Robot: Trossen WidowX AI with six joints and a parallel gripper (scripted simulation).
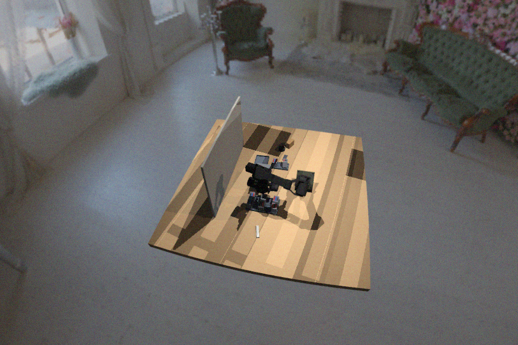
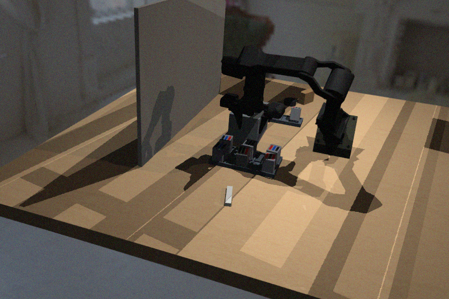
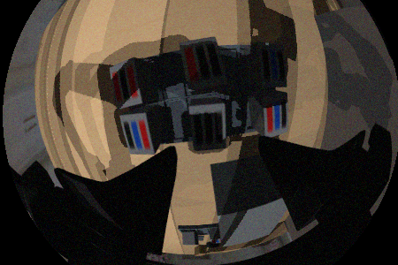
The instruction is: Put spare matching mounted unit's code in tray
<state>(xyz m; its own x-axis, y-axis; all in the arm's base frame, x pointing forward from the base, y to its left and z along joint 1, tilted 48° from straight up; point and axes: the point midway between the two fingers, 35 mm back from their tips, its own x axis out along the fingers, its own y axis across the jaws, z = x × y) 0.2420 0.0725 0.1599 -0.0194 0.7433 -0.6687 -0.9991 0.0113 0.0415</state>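
Now: gripper tip 350 mm to the left of the dark shallow tray, 90 mm short of it and 90 mm above it. The rest, counted from my gripper tip: grey panel 270 mm ahead, 160 mm to the right, 130 mm above; then white bar 230 mm to the left, 90 mm below, 20 mm behind; then grey mounted unit 150 mm to the right, 40 mm below, 40 mm ahead.
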